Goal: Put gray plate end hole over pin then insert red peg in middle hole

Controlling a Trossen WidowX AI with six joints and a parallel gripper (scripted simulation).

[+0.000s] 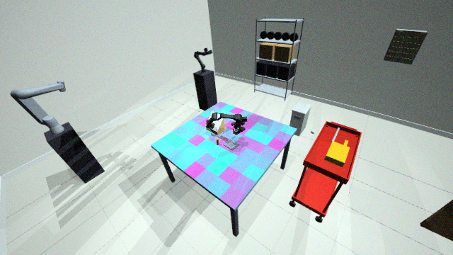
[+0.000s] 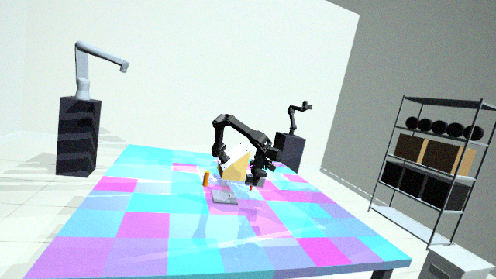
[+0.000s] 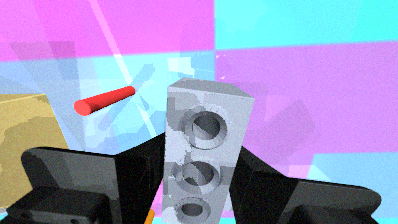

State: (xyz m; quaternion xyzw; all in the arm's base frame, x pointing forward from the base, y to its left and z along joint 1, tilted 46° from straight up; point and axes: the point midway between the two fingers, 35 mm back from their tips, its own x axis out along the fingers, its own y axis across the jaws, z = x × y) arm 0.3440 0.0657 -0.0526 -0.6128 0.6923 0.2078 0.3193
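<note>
Now: gripper tip 10 mm short of the gray base, 140 mm to the left of it and 70 mm above it. Round my gripper tip: short orange cylinder 130 mm behind, 230 mm to the right, 40 mm below; red peg 100 mm behind, 30 mm to the left, 40 mm below; gray plate 30 mm above.
</note>
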